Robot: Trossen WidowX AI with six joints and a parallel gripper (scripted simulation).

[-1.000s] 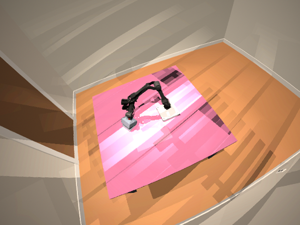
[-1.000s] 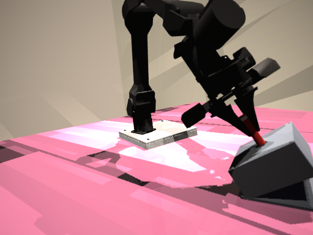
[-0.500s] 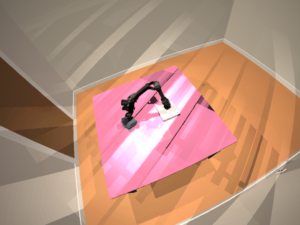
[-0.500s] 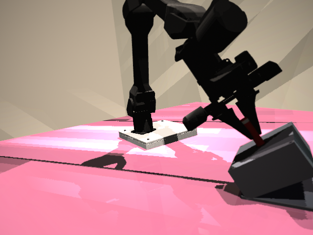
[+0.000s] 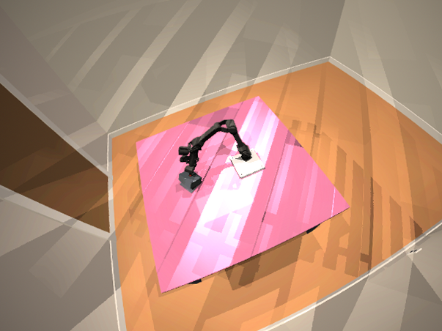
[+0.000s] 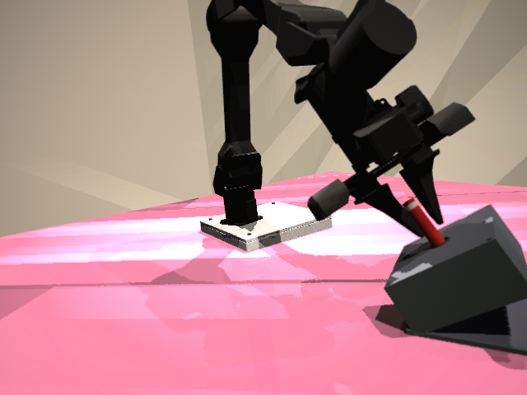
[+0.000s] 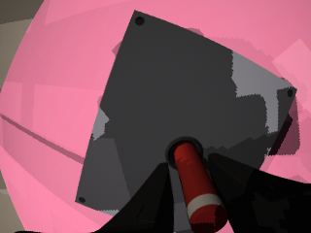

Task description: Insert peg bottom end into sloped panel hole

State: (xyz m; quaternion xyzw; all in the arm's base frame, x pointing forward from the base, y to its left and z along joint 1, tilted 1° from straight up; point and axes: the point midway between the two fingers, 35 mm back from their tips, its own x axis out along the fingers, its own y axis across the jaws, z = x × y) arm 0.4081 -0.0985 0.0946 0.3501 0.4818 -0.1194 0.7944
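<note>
Right now my gripper tip is 1 cm past the red peg and 1 cm below it. Round my gripper tip: grey sloped panel 2 cm ahead, 1 cm to the left, 4 cm below.
</note>
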